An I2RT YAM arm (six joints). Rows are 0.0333 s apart.
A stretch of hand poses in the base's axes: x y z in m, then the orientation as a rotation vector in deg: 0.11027, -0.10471, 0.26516, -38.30, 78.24, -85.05; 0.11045, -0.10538, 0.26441, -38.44, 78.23, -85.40; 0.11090, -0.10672, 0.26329, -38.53, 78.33, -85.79; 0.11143, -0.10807, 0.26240, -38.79, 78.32, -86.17; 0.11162, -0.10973, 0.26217, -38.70, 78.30, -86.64; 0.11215, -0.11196, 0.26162, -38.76, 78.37, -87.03; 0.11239, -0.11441, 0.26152, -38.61, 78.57, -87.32; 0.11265, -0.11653, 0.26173, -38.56, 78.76, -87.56; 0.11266, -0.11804, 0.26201, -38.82, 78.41, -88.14; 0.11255, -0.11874, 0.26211, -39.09, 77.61, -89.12; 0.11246, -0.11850, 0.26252, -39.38, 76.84, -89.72; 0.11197, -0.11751, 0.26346, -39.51, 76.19, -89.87; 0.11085, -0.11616, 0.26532, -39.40, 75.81, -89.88; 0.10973, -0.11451, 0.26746, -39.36, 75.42, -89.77; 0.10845, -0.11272, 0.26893, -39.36, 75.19, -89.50
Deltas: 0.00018, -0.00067, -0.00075, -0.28, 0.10, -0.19; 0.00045, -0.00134, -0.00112, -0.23, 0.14, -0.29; 0.00053, -0.00135, -0.00089, -0.35, 0.17, -0.17; 0.00019, -0.00166, -0.00023, -0.25, -0.05, -0.34; 0.00053, -0.00223, -0.00055, -0.23, 0.10, -0.29; 0.00024, -0.00245, -0.00010, -0.03, 0.05, -0.35; 0.00026, -0.00212, 0.00021, -0.05, 0.10, -0.28; 0.00001, -0.00151, 0.00028, -0.59, -0.03, -0.14; -0.00011, -0.00070, 0.00010, -1.01, -0.28, -0.19; -0.00009, 0.00024, 0.00041, -0.79, -0.26, 0.06; -0.00049, 0.00099, 0.00094, -0.40, -0.31, 0.26; -0.00112, 0.00135, 0.00186, -0.11, -0.30, 0.15; -0.00112, 0.00165, 0.00214, -0.08, -0.27, 0.26; -0.00128, 0.00179, 0.00147, 0.06, -0.15, 0.31
